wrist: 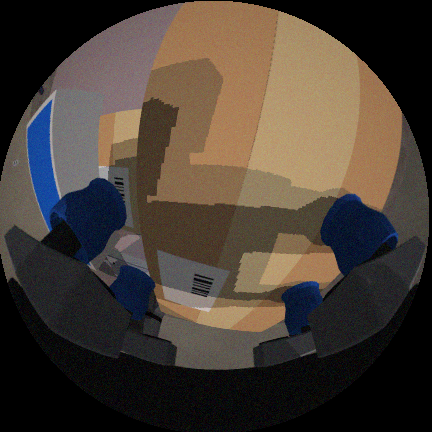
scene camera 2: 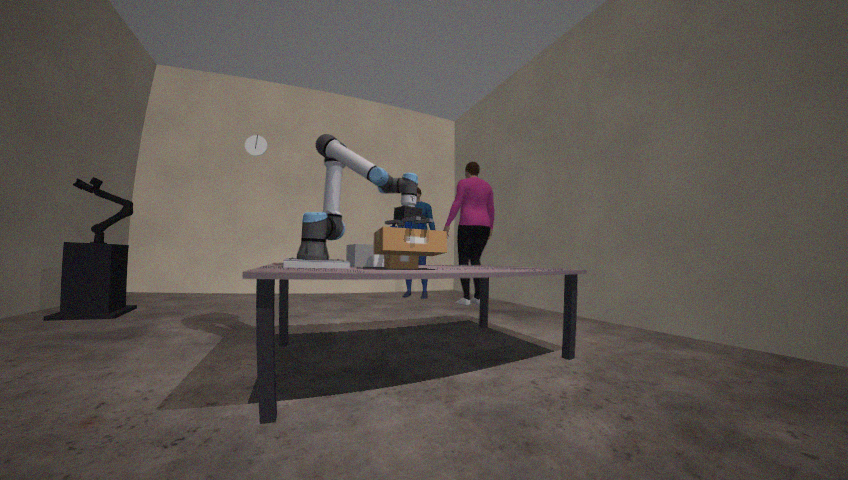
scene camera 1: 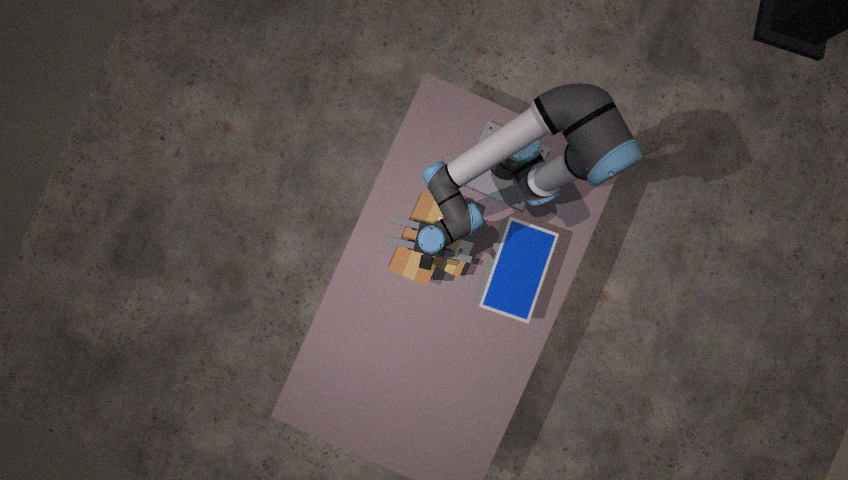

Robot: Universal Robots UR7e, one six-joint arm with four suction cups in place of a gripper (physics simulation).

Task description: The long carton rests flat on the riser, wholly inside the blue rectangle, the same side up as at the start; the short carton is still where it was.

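Frame: origin at the arm's base, x ahead, y left, z up, level; metres.
Seen in the pictures: hand, tool point: (wrist: 218,258); arm's base, link origin: (wrist: 151,293) (scene camera 2: 312,259) (scene camera 1: 506,161).
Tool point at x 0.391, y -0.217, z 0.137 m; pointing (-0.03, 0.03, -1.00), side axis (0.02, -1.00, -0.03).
Note:
Pixels of each thing's top centre, then the offset from my tool point to it. Level surfaces: height alone.
- long carton, top centre: (wrist: 271,275) (scene camera 1: 423,237) (scene camera 2: 410,230) dz +0.014, dx +0.002, dy -0.030 m
- short carton, top centre: (wrist: 128,179) (scene camera 1: 454,253) (scene camera 2: 401,248) dz -0.069, dx +0.029, dy +0.101 m
- blue rectangle, top centre: (wrist: 44,195) (scene camera 1: 519,270) dz -0.050, dx +0.025, dy +0.351 m
- grey riser, top centre: (wrist: 44,195) (scene camera 1: 519,270) (scene camera 2: 380,245) dz -0.050, dx +0.025, dy +0.351 m
- pinkish table, surface height: dz -0.171 m
The long carton (scene camera 1: 404,261) (scene camera 2: 386,240) (wrist: 310,100), brown with a paler tape stripe, hangs level above the table under my suction gripper (scene camera 1: 432,246) (scene camera 2: 410,224) (wrist: 220,260). Its blue cups are over the carton's top, and the carton is held. The arm hides part of it in the overhead view. The short carton (scene camera 1: 455,267) (scene camera 2: 401,261) (wrist: 127,125) stands lower, on the table, partly hidden by the gripper and the long carton. The blue rectangle (scene camera 1: 518,270) (wrist: 41,150), edged in white, lies on top of the grey riser (scene camera 2: 358,255) (wrist: 77,125), beside the short carton.
The pinkish table (scene camera 1: 380,356) (scene camera 2: 505,271) carries the arm's base plate (scene camera 2: 316,263) near the riser. A person in a pink top (scene camera 2: 474,199) and a person in blue (scene camera 2: 425,214) stand behind the table. A black pedestal (scene camera 2: 94,276) with a dark arm stands at the left.

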